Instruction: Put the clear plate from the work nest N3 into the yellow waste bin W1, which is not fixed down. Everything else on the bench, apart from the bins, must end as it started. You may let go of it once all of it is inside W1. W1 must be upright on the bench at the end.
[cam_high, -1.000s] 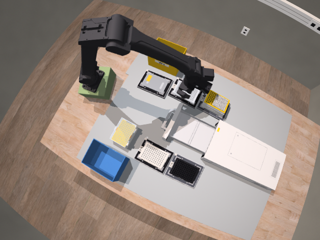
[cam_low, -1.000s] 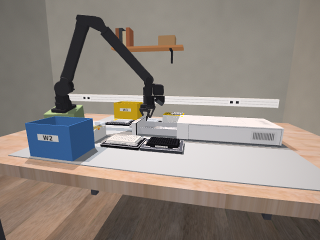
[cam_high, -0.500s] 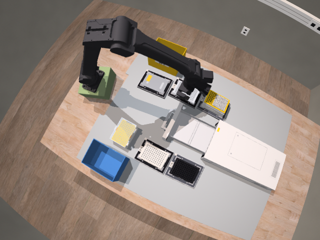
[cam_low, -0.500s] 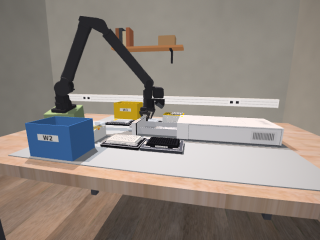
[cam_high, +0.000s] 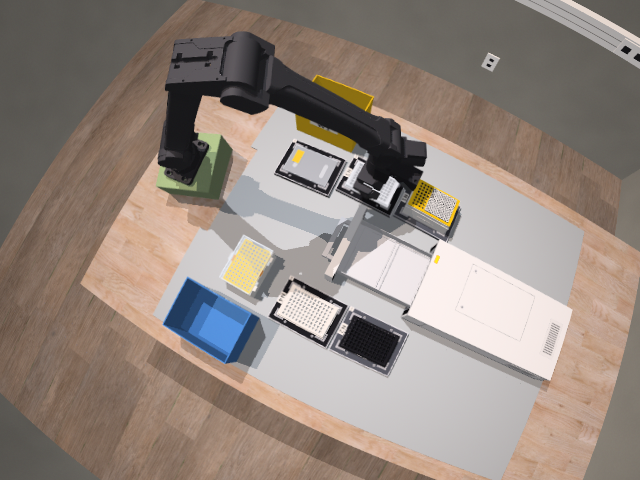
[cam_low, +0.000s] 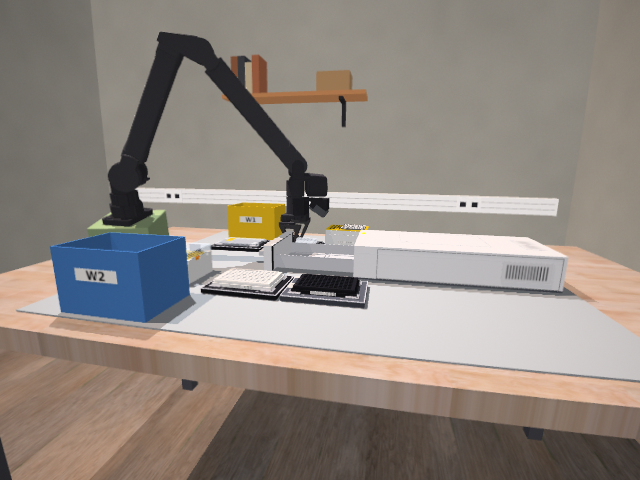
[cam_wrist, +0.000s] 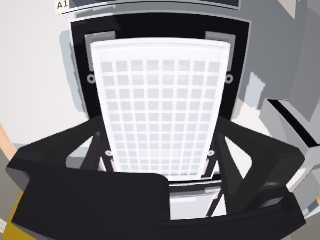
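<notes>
The clear plate is right at my hand. Also, from my hand: yellow tip box: 160 mm ahead, 40 mm above, 10 mm to the right; then black work nest N3: 10 mm below; then label n1: 100 mm ahead, 10 mm below.
</notes>
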